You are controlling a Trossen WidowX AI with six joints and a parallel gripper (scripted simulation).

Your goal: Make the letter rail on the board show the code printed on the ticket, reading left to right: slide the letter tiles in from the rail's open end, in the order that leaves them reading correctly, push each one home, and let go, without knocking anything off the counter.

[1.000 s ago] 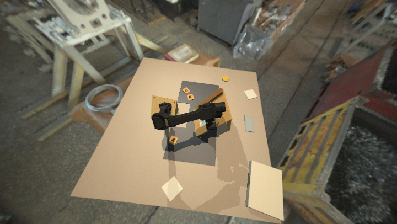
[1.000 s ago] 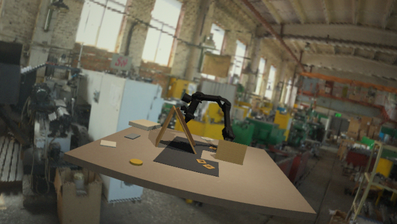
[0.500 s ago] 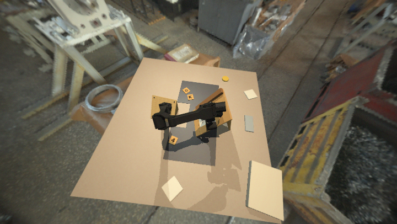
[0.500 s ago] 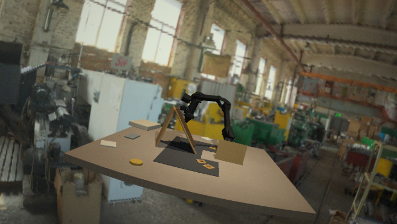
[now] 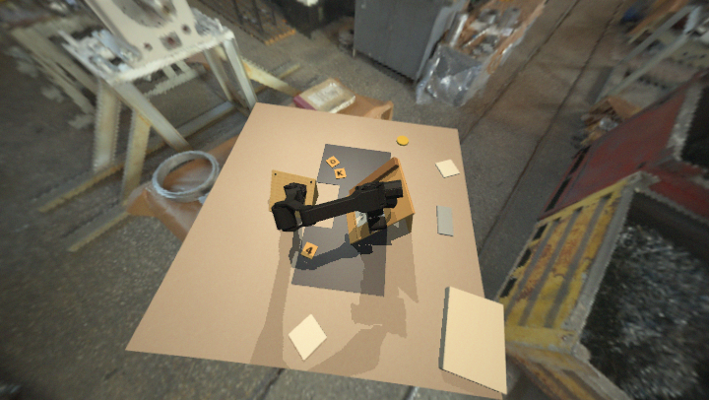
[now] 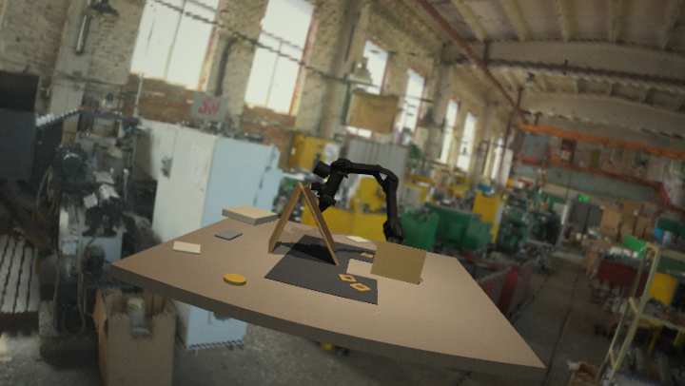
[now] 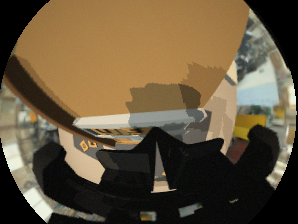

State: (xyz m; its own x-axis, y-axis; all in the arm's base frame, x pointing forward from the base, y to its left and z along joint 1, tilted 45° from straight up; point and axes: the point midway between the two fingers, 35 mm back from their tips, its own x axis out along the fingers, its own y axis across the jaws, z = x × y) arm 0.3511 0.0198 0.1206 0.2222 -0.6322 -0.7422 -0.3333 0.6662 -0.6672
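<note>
The letter tile is 30 mm to the left of my gripper tip and 10 mm behind it. Round my gripper tip: orange tile marked u (90 mm to the left, 30 mm behind); then white ticket (80 mm below, 50 mm behind, 10 mm to the left); then dark mat (170 mm below, 150 mm behind, 80 mm to the left).
</note>
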